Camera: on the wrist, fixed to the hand. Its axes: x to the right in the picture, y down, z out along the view.
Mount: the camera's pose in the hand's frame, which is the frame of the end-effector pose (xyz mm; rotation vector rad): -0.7 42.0 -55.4 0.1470 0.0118 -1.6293
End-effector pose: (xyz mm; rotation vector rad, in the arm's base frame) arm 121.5 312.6 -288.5 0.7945 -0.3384 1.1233
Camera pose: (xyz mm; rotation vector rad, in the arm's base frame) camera 75.8 360.2 -310.4 0.8561 0.4113 -0.3912
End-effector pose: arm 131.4 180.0 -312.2 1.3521 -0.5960 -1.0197
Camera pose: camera 188.4 204.8 -281.1 1.9133 0.6775 -2.2214
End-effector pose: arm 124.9 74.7 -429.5 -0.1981 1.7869 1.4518
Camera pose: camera 74.6 39.6 -396.8 -1.2150 1.0412 0.1181
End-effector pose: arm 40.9 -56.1 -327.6 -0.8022 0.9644 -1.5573
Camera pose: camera 10.5 -49.8 -389.8 1.4502 0.0239 2.5893
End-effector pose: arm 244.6 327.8 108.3 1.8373 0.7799 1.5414
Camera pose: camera 192.0 304.8 147.6 0.6469 1.7392 0.3749
